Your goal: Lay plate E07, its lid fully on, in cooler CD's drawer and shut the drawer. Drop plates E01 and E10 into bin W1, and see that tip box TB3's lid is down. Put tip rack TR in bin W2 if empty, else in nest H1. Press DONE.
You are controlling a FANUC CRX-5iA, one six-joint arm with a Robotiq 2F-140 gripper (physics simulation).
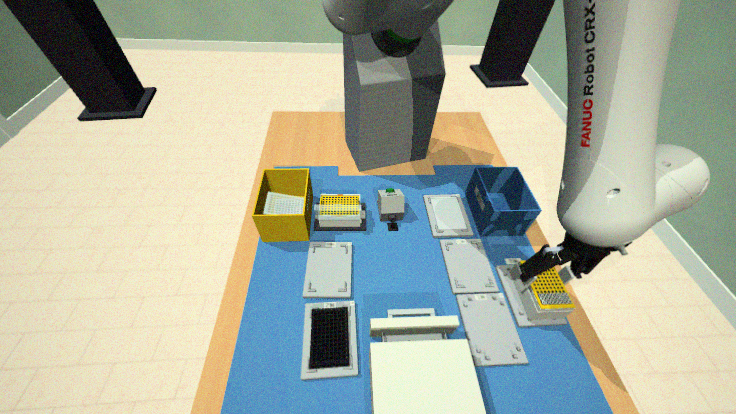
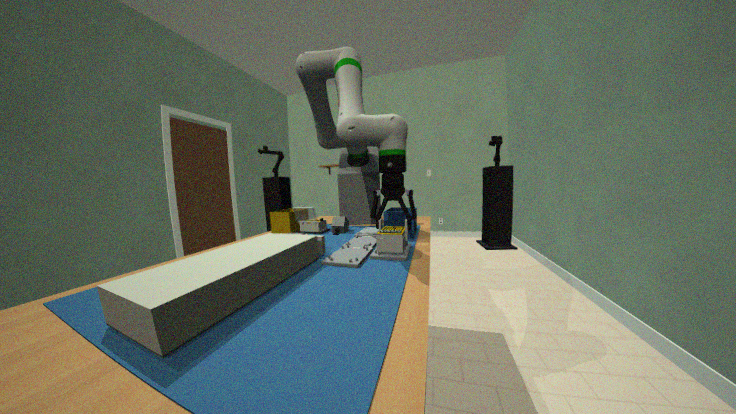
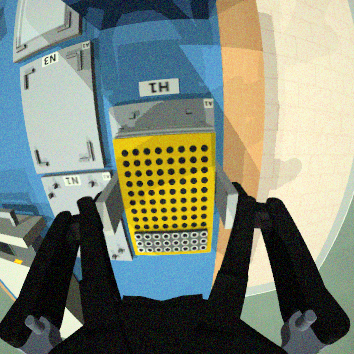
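Pixels of known places: gripper, fingertip midpoint: (image 1: 537,284) (image 3: 167,176); arm's base, origin of the base link: (image 1: 395,29) (image 2: 358,159).
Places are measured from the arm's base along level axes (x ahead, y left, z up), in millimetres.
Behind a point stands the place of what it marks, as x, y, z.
Note:
Tip rack TR (image 1: 551,288) {659, 260, -334} (image 2: 392,242) {708, 259, -362} (image 3: 167,185) {624, 260, -335} has a yellow perforated top, grey-white rings in its nearest rows and a pale body. It is upright over nest H1 (image 1: 514,301) {651, 201, -406} (image 3: 160,119) {576, 258, -406}, at or very near its surface. My gripper (image 1: 548,278) {632, 257, -371} (image 2: 393,225) {632, 257, -371} (image 3: 167,176) {632, 257, -371} is shut on its sides. A white plate (image 1: 284,204) {272, -366, -373} lies in the yellow bin (image 1: 285,229) {376, -360, -359}. A yellow-topped tip box (image 1: 339,205) {388, -210, -268} stands beside it; its lid state is unclear. Cooler CD (image 1: 422,378) {790, -97, -334} (image 2: 216,272) {1043, -57, -334} has its drawer front (image 1: 414,325) {687, -82, -347} slightly out. The DONE button (image 1: 390,190) {281, -44, -349} is green.
A blue bin (image 1: 517,221) {453, 287, -345} stands behind H1. Nests N3 (image 1: 469,265) {537, 127, -405} (image 3: 60,112) {535, 135, -405} and N1 (image 1: 491,329) {707, 112, -405} lie beside H1. A black plate (image 1: 329,337) {668, -268, -392} lies in a left nest. A pale piece (image 1: 449,213) {358, 132, -398} lies in the back right nest.

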